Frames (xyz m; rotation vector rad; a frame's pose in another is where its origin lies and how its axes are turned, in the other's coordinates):
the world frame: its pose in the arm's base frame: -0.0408 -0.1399 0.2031 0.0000 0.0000 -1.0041
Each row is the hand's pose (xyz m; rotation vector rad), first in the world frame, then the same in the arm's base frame.
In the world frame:
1: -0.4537 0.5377 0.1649 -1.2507 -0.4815 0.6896
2: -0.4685 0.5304 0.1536 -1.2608 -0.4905 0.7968
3: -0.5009 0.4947 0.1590 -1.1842 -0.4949 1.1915
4: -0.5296 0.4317 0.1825 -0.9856 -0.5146 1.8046
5: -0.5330 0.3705 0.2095 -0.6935 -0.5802 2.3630
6: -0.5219 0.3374 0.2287 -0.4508 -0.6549 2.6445
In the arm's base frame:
1: 0.1693 0.5315 0.3680 -1.2981 0.1757 -0.1647
2: 0.1552 0.5401 0.3567 -1.2987 0.1712 -0.0558
3: 0.1077 0.5483 0.3621 -1.1948 0.1274 0.3198
4: 0.0391 0.5387 0.3856 -0.9863 0.0206 0.8962
5: -0.0144 0.5087 0.4126 -0.7470 -0.1473 1.4206
6: -0.0363 0.4815 0.4318 -0.5813 -0.2923 1.6877

